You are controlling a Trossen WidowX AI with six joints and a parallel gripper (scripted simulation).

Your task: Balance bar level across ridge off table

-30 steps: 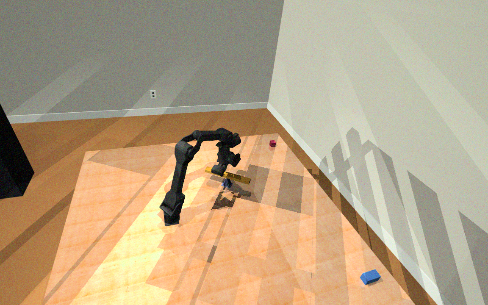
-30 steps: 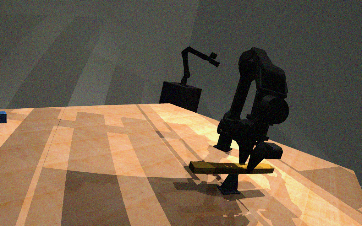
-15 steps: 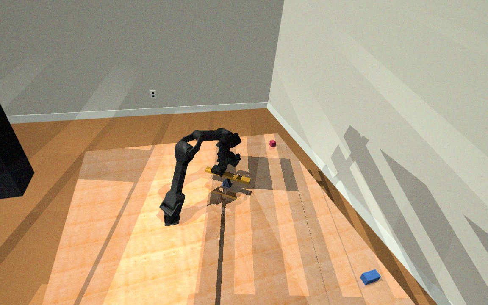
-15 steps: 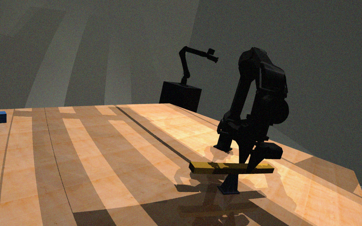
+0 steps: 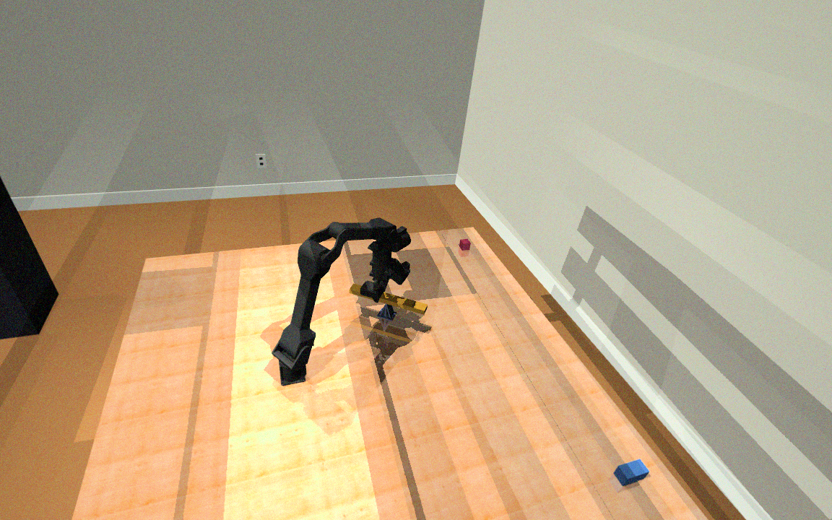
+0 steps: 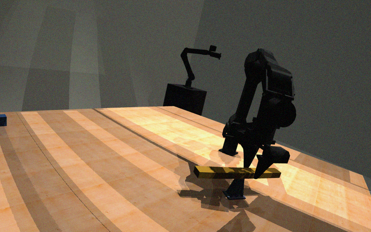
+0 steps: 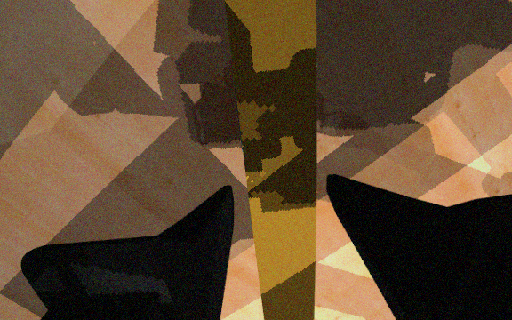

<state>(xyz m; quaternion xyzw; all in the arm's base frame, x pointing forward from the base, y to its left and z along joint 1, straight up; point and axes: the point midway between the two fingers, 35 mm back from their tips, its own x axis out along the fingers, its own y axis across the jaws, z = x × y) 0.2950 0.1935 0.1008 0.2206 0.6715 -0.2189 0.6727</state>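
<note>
Now: the yellow bar 2 cm ahead of my gripper tip and 2 cm to the right of it. Also, from my gripper tip: small magenta cube: 44 cm ahead, 31 cm to the left, 5 cm below; blue block: 44 cm ahead, 69 cm to the right, 5 cm below.
</note>
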